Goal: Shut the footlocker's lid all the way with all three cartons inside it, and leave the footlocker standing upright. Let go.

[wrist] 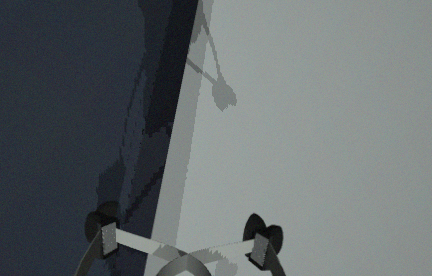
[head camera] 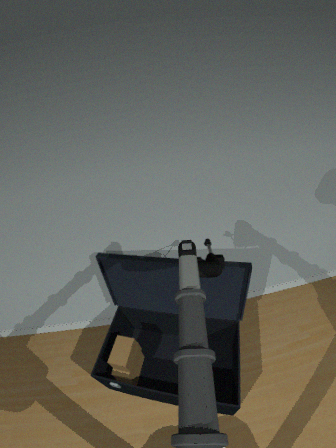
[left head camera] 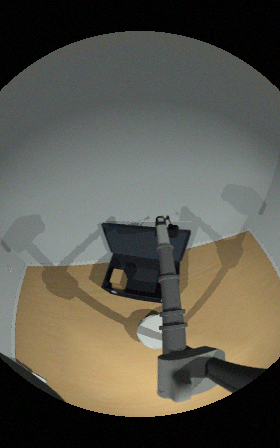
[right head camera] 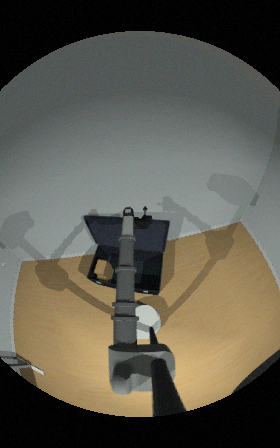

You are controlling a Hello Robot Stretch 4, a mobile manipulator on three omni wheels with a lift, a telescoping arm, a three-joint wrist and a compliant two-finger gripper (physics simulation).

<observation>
I see my gripper [wrist: 180, 226] and a dark navy footlocker [head camera: 143, 288].
The dark navy footlocker shows as well in the wrist view [wrist: 96, 96], in the left head camera view [left head camera: 134, 251] and in the right head camera view [right head camera: 149, 245].
</observation>
